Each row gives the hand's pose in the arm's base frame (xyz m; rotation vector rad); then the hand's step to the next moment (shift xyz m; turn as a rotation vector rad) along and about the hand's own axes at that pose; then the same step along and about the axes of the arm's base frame.
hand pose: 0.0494 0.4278 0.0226 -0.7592 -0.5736 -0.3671
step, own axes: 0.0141 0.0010 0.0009 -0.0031 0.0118 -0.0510
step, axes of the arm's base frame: 0.0113 -0.0002 0.0085 0.0215 -0.0290 -0.0381
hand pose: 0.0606 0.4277 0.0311 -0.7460 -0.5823 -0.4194
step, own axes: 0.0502 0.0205 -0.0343 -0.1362 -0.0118 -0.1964
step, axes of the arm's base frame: 0.0613 -0.0190 0.0008 -0.0437 -0.1311 -0.1954
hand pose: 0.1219 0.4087 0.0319 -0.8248 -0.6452 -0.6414
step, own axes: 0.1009 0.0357 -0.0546 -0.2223 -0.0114 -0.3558
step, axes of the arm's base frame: 0.1044 -0.0519 0.0291 -0.0564 -0.2385 -0.3407
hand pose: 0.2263 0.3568 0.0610 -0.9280 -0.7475 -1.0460
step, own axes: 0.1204 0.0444 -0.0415 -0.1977 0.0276 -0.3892
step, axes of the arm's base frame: 0.0851 -0.0737 0.0742 -0.0089 -0.2697 -0.3442
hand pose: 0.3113 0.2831 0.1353 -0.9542 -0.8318 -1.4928
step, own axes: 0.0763 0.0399 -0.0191 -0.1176 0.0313 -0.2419
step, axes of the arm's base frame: 0.0335 -0.0544 0.0608 0.0083 -0.1717 -0.2092
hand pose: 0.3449 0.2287 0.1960 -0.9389 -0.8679 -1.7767
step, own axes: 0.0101 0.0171 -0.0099 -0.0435 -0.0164 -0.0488
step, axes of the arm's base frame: 0.0107 -0.0181 0.0070 -0.0138 -0.0193 -0.0631
